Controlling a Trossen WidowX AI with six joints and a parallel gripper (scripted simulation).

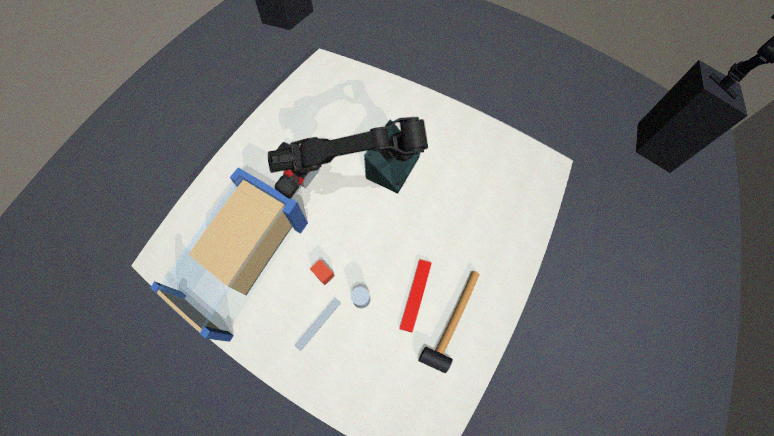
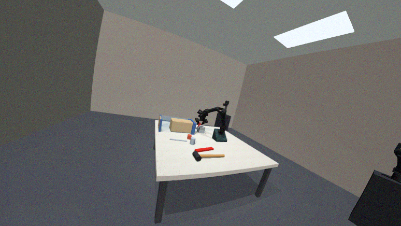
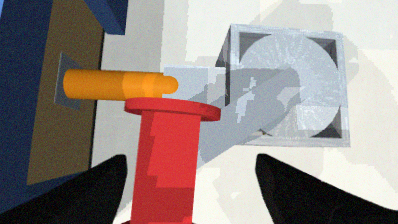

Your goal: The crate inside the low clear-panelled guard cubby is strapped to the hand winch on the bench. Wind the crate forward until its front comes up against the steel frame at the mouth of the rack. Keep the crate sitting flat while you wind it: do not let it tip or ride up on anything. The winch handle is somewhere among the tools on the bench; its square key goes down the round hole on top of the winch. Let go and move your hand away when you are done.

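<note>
Right now the red knob is 1 cm ahead of my gripper tip. Round my gripper tip: grey winch 9 cm behind, 6 cm to the right, 10 cm below; blue frame post 9 cm ahead, 6 cm to the right, 3 cm below; winch handle 2 cm behind, 2 cm to the right, 3 cm below.
</note>
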